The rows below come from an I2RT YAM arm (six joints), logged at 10 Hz.
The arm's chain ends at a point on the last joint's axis. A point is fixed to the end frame.
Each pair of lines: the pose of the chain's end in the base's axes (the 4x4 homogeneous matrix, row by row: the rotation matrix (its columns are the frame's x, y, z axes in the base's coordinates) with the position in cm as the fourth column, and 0 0 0 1 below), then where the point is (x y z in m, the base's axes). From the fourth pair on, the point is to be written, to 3 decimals.
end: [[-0.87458 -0.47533 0.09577 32.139], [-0.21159 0.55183 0.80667 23.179], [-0.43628 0.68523 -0.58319 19.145], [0 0 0 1]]
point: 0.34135 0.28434 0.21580
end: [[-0.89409 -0.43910 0.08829 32.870], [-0.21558 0.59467 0.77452 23.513], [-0.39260 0.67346 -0.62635 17.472], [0 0 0 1]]
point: 0.35051 0.28842 0.19564
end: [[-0.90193 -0.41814 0.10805 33.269], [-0.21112 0.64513 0.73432 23.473], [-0.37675 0.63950 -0.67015 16.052], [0 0 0 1]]
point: 0.35616 0.28846 0.17827
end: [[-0.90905 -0.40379 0.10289 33.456], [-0.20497 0.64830 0.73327 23.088], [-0.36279 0.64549 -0.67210 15.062], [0 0 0 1]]
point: 0.359 0.284 0.168
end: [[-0.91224 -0.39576 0.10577 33.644], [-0.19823 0.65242 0.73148 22.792], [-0.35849 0.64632 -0.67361 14.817], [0 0 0 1]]
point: 0.361 0.281 0.165
